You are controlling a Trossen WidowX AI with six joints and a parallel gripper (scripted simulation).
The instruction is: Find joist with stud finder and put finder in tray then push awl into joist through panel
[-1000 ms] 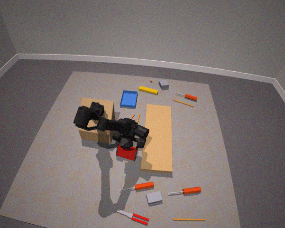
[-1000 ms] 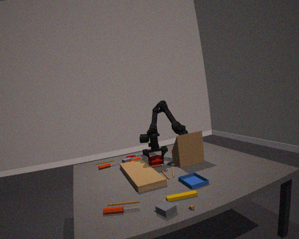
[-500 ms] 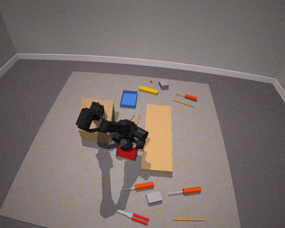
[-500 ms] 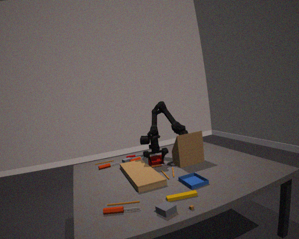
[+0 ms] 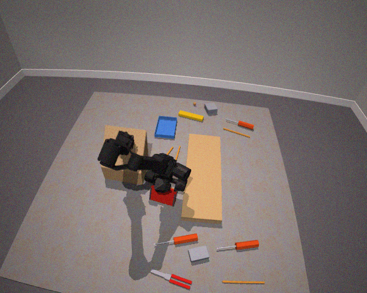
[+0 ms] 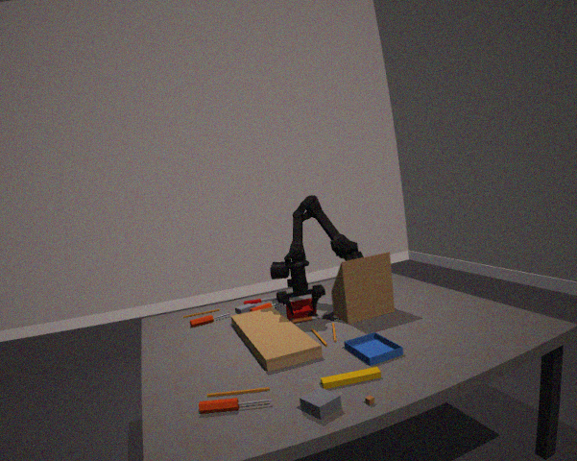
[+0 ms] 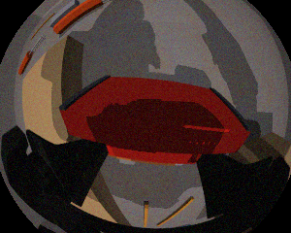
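My gripper tip is now 2 cm past the awl, 3 cm to the right of it and 2 cm above it. Round my gripper tip: blue tray: 6 cm behind, 45 cm to the left, 1 cm below; then red stud finder: 2 cm behind; then yellow bar: 8 cm ahead, 59 cm to the left, 2 cm below.
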